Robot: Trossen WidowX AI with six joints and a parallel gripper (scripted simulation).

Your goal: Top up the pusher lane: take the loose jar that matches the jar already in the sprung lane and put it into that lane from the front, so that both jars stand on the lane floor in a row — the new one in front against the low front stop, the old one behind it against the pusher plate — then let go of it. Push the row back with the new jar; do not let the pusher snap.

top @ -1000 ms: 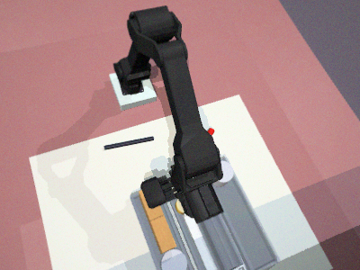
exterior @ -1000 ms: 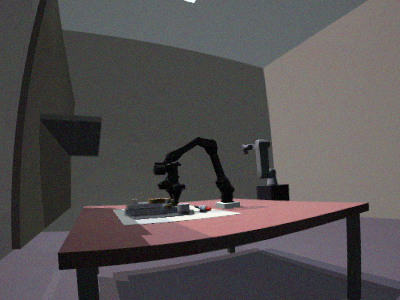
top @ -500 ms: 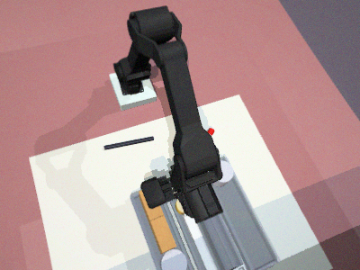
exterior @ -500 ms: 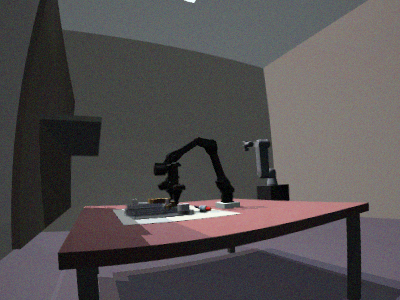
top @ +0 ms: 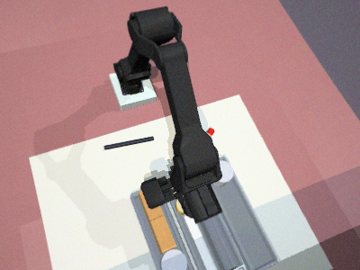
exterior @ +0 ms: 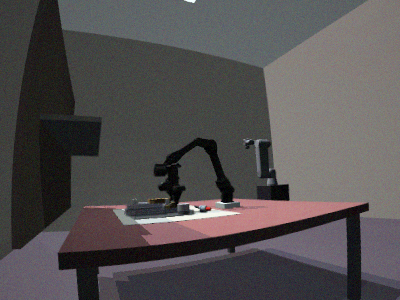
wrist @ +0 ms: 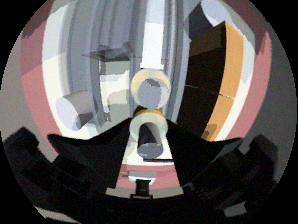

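Now: gripper tip 140 mm short of the grey lane rack, 40 mm to the right of it and 20 mm above it. Also, from my gripper tip: red mark: 220 mm ahead, 60 mm to the left, 30 mm above; dark bar: 170 mm behind, 90 mm to the right, 40 mm below.
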